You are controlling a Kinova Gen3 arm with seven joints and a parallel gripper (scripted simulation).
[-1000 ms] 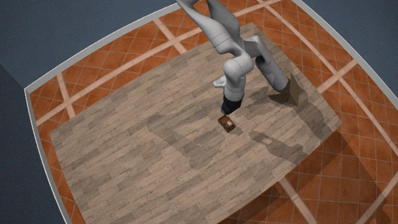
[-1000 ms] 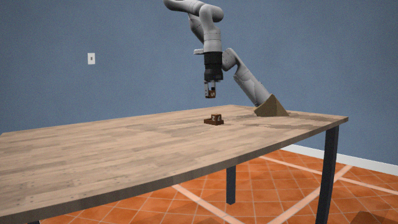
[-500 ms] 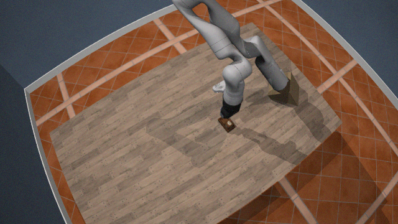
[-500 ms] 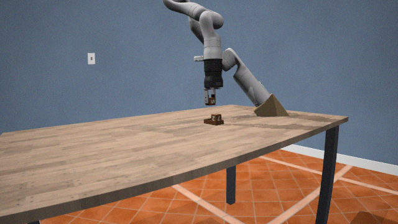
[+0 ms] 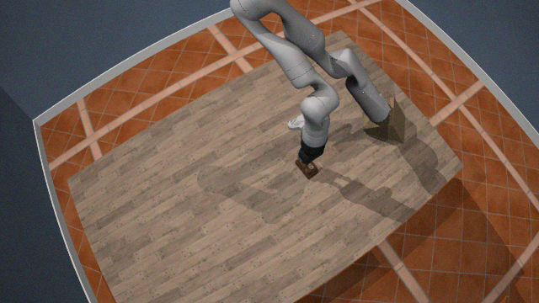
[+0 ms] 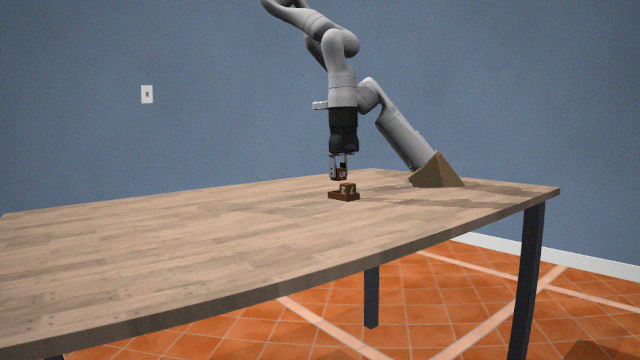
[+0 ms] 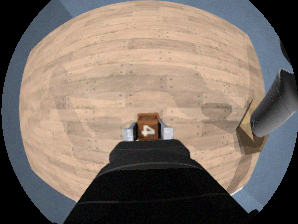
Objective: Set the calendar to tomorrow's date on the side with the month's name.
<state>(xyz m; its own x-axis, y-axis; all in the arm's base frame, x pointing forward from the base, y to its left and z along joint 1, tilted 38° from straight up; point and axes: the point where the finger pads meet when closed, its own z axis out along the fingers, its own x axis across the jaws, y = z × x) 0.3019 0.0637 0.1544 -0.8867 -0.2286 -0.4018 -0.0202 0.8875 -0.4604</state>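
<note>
Now: hand 20 mm to the right of the dark brown calendar tray and 70 mm above it.
</note>
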